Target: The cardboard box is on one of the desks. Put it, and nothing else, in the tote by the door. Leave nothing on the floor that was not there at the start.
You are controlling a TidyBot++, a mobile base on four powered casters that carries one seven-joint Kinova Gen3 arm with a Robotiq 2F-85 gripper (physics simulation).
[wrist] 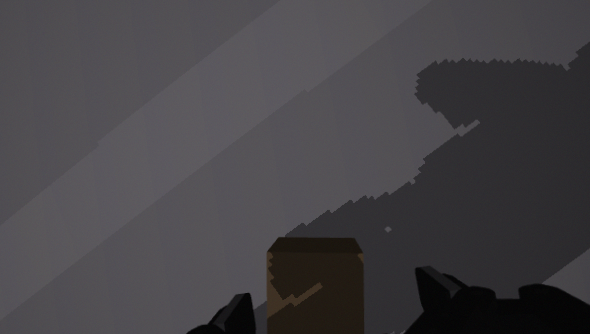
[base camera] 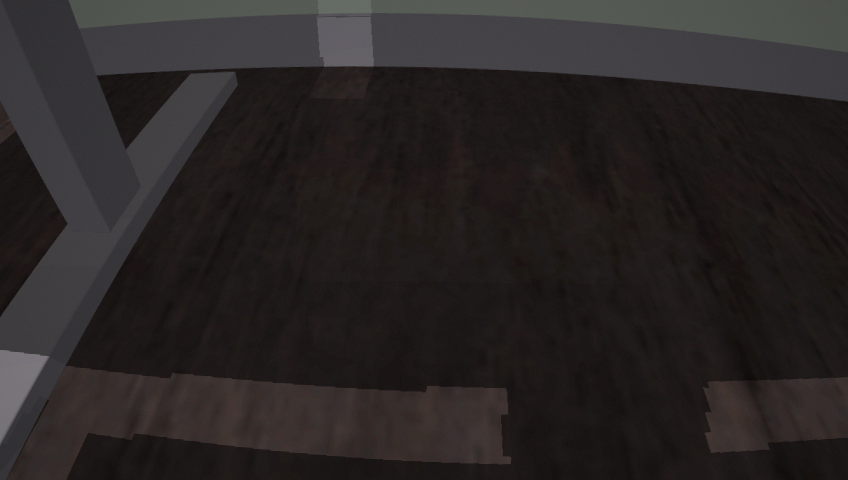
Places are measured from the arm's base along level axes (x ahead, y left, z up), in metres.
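Pixels of known places: gripper, fingertip midpoint: [wrist: 334, 299].
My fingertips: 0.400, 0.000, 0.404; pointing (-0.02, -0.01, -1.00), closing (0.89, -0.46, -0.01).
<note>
Behind a point stands the place of what it marks, as x, y, z.
The brown cardboard box [wrist: 315, 267] @(0.397, 0.012, 0.374) stands on the grey desk top [wrist: 200, 210] @(0.338, 0.094, 0.324) at the bottom centre of the wrist view, and its lower part is cut off by the frame edge. My gripper [wrist: 334, 299] @(0.400, 0.000, 0.404) is open and empty. Its left finger shows close to the left side of the box, and its right finger is farther from the right side. The box shows in the gap between the fingers. I cannot tell how high the fingertips are above the desk top. The tote does not show in either view.
In the base camera view, a grey desk leg [base camera: 74, 118] @(0.475, 0.339, -0.249) rises from a long floor bar [base camera: 172, 127] @(0.663, 0.357, -0.371) at the left. A grey baseboard [base camera: 505, 47] @(0.898, -0.112, -0.356) runs along the green wall [base camera: 535, 7] @(0.911, -0.156, -0.290) at the back. Dark shadow covers part of the desk top.
</note>
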